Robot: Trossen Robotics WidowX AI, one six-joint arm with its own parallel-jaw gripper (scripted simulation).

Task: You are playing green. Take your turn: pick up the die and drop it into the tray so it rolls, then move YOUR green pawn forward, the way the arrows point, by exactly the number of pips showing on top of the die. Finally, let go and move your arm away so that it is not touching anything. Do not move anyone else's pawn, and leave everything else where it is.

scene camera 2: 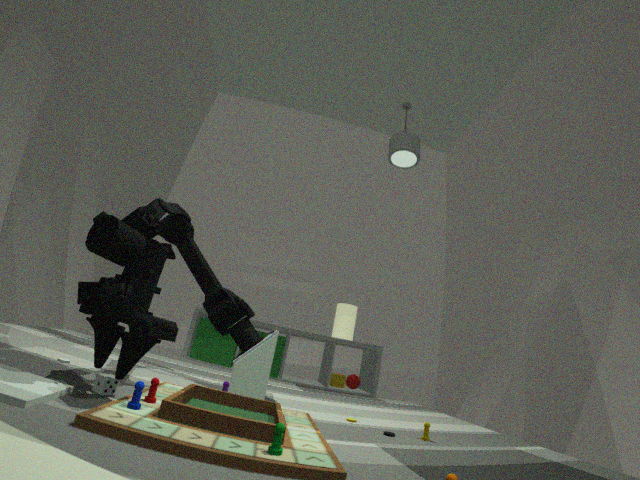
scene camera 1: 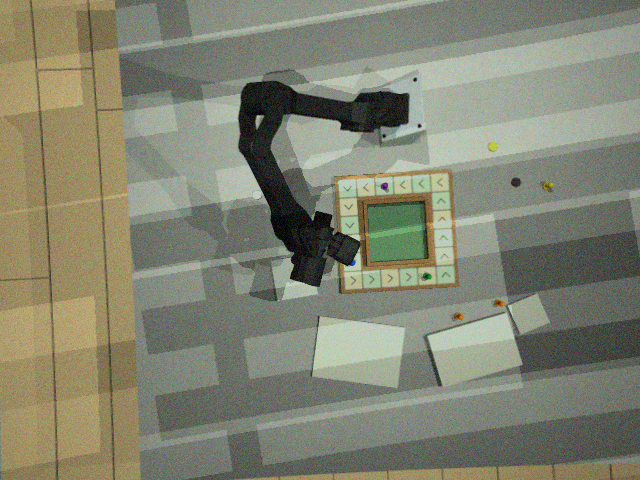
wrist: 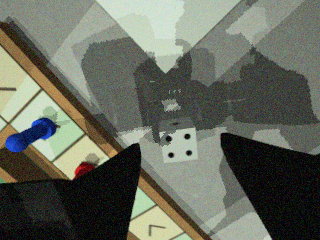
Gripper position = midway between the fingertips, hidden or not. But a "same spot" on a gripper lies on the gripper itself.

The gripper shows in scene camera 2, in scene camera 1 (pixel 318 236) and in the wrist view. The same spot on the gripper: (scene camera 2: pixel 107 332) is (wrist: pixel 285 200).
